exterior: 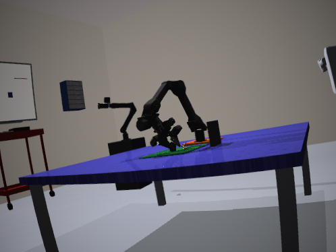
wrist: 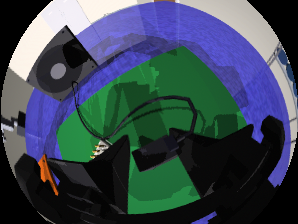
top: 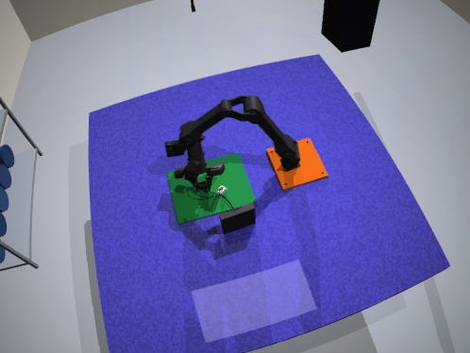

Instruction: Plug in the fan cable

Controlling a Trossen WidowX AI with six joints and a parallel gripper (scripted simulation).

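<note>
My gripper tip is 2 cm to the left of the plug and 1 cm below it. The rest, counted from my gripper tip: black fan: 7 cm behind, 17 cm to the left, 4 cm above; then four-pin header: 7 cm behind, 2 cm to the left, 2 cm below; then green board: 3 cm behind, 2 cm to the right, 3 cm below.
</note>
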